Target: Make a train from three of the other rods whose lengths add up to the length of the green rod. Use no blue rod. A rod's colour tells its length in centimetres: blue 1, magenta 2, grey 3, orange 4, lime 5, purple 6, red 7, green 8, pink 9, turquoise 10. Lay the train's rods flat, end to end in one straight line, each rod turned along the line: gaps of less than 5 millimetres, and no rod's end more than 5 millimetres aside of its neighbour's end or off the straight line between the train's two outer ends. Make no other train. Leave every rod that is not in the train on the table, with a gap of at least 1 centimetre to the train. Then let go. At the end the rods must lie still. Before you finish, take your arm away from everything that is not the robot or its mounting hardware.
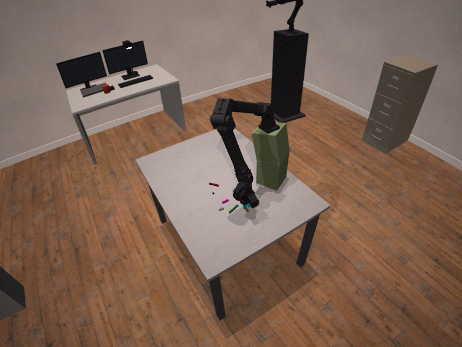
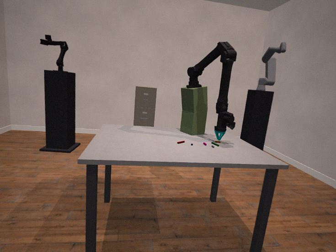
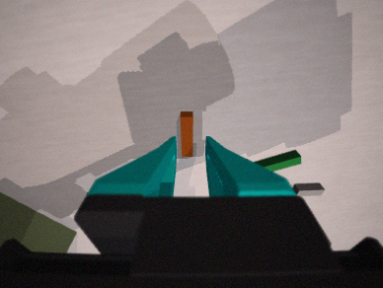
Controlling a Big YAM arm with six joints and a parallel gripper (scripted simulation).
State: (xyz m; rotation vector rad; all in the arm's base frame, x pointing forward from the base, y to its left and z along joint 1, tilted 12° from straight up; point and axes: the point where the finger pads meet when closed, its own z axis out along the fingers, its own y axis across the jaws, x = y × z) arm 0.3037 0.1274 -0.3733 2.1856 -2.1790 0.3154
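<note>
Now: hand 2 cm above the orange rod. From my hand the other things lie so: grey rod (13 cm ahead, 8 cm to the right, 2 cm below); green rod (7 cm ahead, 4 cm to the right, 2 cm below); small blue rod (12 cm ahead, 23 cm to the right, 2 cm below).
</note>
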